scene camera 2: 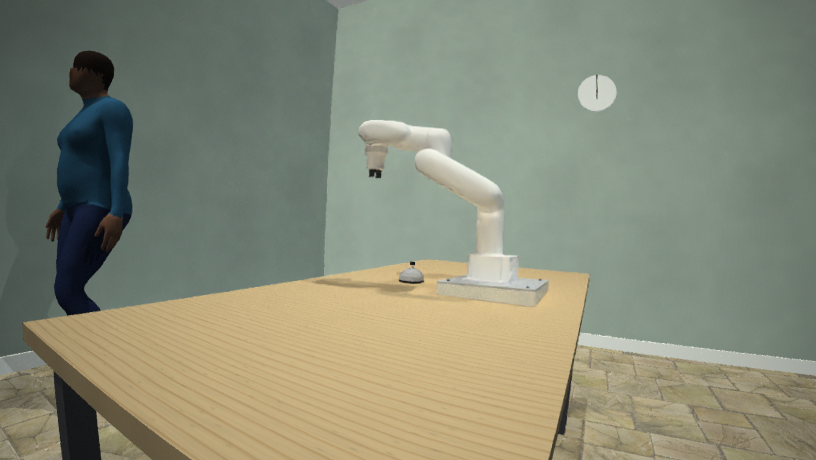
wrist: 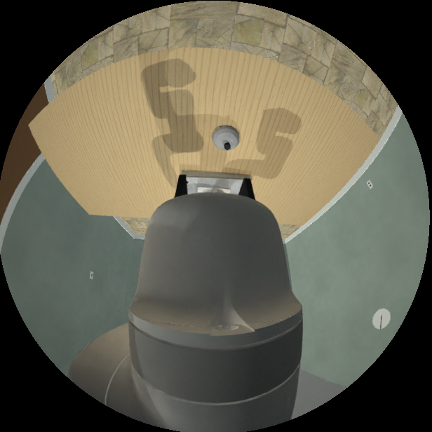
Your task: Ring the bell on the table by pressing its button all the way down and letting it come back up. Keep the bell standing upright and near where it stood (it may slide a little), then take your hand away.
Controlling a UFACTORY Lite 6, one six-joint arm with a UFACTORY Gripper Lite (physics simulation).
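Seen in the pictures: hand, its tool point: [scene camera 2: 375, 174]; arm's base, origin of its link: [scene camera 2: 487, 280].
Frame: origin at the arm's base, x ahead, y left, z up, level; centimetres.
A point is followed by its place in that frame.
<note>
The bell [scene camera 2: 411, 277] @(x 24.7, y 2.9, z -1.6 cm) [wrist: 225, 135] stands upright on the wooden table [scene camera 2: 320, 365] @(x 0.2, y 70.5, z -3.6 cm) [wrist: 90, 145], a grey dome on a dark rim. Its small black button [scene camera 2: 412, 263] @(x 26.2, y 0.1, z 2.6 cm) [wrist: 227, 146] stands up from the top of the dome. My gripper [scene camera 2: 374, 174] [wrist: 215, 178] points down, high above the table, and in the scene view it is up and to the left of the bell. Its two black fingers are apart with nothing between them, and they do not touch the bell.
The robot's base plate [scene camera 2: 485, 292] @(x -3.6, y 12.7, z -1.4 cm) [wrist: 235, 184] is close to the bell, to its right in the scene view. A person [scene camera 2: 94, 154] in a blue top stands beyond the table at the left. Arm shadows lie on the table around the bell.
</note>
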